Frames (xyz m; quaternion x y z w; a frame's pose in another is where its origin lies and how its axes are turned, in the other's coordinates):
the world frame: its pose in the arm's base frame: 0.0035 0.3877 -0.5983 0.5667 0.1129 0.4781 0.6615
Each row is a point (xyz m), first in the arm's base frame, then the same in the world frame.
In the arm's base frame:
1: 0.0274 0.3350 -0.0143
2: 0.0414 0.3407 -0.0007
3: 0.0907 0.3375 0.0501
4: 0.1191 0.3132 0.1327
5: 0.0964 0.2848 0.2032
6: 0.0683 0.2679 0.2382
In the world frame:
1: 0.2015 0.4940 0.2444
2: 0.2184 0.4981 0.2549
3: 0.2614 0.5171 0.3079
4: 0.2901 0.5760 0.3706
5: 0.2844 0.6508 0.3965
6: 0.2707 0.6966 0.3996

